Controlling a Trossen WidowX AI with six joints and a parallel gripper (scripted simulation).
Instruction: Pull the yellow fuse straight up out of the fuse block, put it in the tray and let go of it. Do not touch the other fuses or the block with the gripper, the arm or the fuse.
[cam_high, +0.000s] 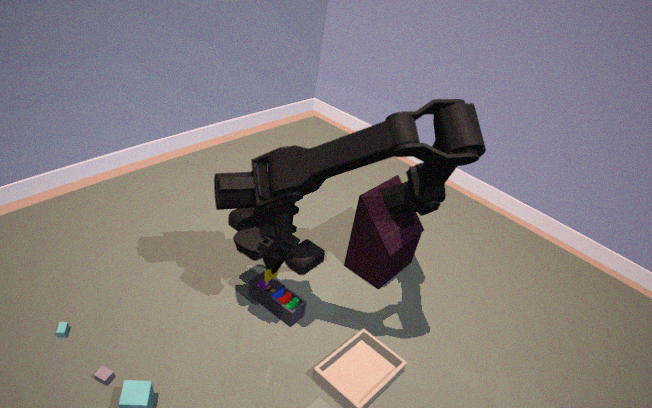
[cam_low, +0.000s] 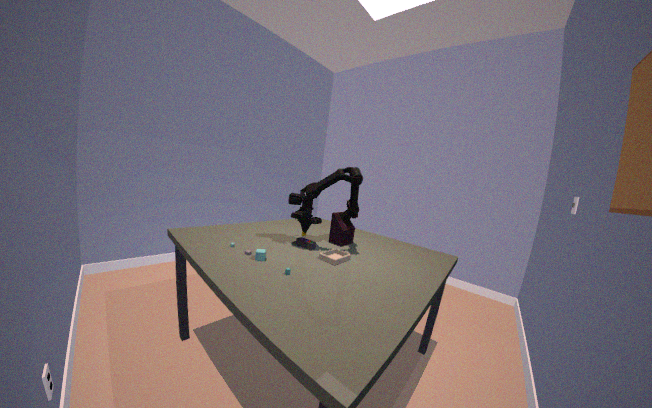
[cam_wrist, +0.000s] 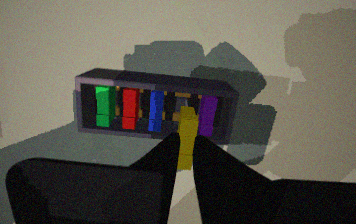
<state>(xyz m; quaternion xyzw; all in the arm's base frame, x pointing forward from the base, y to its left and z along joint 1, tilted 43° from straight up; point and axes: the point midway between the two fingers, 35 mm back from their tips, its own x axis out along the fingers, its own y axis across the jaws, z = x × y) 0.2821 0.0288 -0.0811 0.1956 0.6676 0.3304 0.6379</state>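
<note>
The tray lies 2 cm behind my gripper tip, 23 cm to the left of it and 8 cm below it. Also, from my gripper tip: yellow fuse (1 cm below).
</note>
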